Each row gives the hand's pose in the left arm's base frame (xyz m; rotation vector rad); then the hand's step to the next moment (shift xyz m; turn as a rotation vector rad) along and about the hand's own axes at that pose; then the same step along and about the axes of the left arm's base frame.
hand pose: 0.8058 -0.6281 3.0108 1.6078 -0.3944 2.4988
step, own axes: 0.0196 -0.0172 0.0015 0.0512 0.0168 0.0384
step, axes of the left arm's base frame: -0.0024 0.0156 0.0208 0.0077 -0.0284 0.0592
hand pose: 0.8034 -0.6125 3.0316 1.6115 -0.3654 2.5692
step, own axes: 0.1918 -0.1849 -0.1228 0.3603 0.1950 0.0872
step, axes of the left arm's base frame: -0.1552 0.1990 0.1495 -0.1212 -0.2293 0.3289
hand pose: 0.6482 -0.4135 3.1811 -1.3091 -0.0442 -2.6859
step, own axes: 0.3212 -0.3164 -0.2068 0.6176 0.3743 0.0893
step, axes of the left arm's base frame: -0.4038 0.2533 0.1372 -0.2488 -0.4382 0.5249
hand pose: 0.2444 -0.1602 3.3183 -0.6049 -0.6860 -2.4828
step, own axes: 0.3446 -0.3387 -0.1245 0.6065 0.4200 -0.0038
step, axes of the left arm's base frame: -0.4930 0.0693 -0.0331 -0.2407 -0.5217 0.4628
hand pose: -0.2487 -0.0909 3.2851 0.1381 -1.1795 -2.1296
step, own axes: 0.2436 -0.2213 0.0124 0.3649 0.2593 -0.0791
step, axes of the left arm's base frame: -0.3037 -0.0631 -0.1107 -0.1107 -0.3706 0.2389
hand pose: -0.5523 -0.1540 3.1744 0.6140 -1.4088 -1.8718
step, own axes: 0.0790 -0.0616 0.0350 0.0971 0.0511 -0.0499
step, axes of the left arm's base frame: -0.0914 -0.0291 -0.0453 -0.0130 -0.1137 0.0380
